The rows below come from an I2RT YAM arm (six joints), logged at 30 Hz.
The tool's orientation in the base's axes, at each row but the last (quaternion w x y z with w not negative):
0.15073, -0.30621, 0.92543, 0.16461
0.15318, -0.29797, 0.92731, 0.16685
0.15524, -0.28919, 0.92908, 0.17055
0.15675, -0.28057, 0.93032, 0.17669
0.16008, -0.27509, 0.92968, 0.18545
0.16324, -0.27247, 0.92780, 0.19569
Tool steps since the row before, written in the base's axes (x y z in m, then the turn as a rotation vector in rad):
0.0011, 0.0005, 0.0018, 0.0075, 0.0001, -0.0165
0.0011, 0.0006, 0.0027, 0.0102, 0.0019, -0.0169
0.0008, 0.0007, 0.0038, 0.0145, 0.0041, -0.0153
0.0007, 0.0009, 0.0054, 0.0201, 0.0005, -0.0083
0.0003, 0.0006, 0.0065, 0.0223, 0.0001, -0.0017
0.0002, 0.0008, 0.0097, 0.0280, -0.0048, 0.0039
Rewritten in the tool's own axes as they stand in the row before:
-0.0018, 0.0001, -0.0012, 0.0005, -0.0081, 0.0162
-0.0022, 0.0004, -0.0020, -0.0024, -0.0084, 0.0178
-0.0024, 0.0009, -0.0030, -0.0074, -0.0089, 0.0181
-0.0031, 0.0016, -0.0043, -0.0129, -0.0132, 0.0115
-0.0031, 0.0020, -0.0054, -0.0171, -0.0131, 0.0059
-0.0045, 0.0032, -0.0080, -0.0218, -0.0186, -0.0001

